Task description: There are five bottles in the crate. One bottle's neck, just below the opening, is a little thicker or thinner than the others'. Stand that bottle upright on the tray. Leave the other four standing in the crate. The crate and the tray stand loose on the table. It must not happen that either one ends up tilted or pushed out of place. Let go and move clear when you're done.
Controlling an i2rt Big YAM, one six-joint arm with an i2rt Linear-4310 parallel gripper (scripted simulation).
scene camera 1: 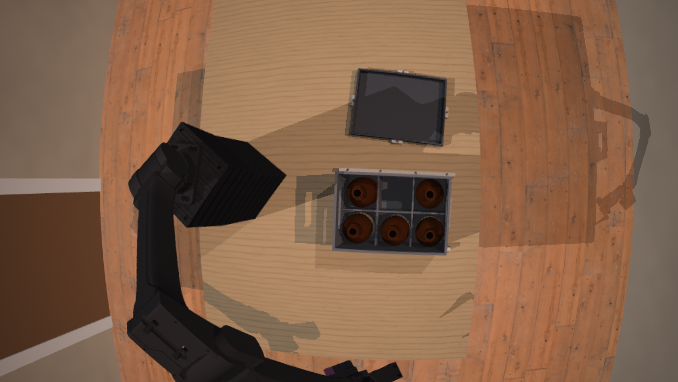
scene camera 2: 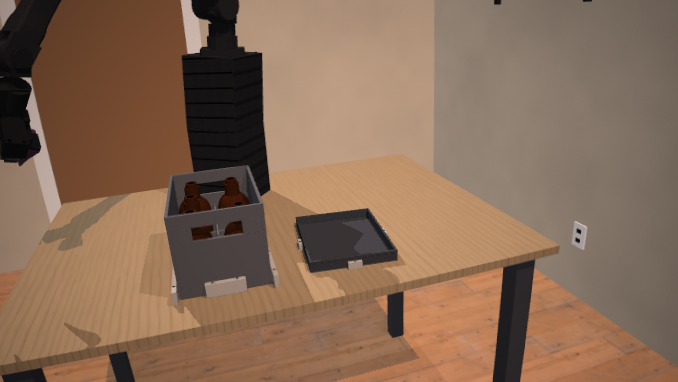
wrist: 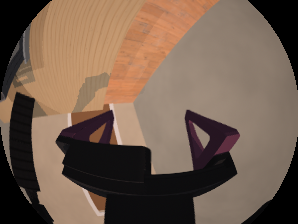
Note:
The pictures show: my gripper, a dark tray and a crate.

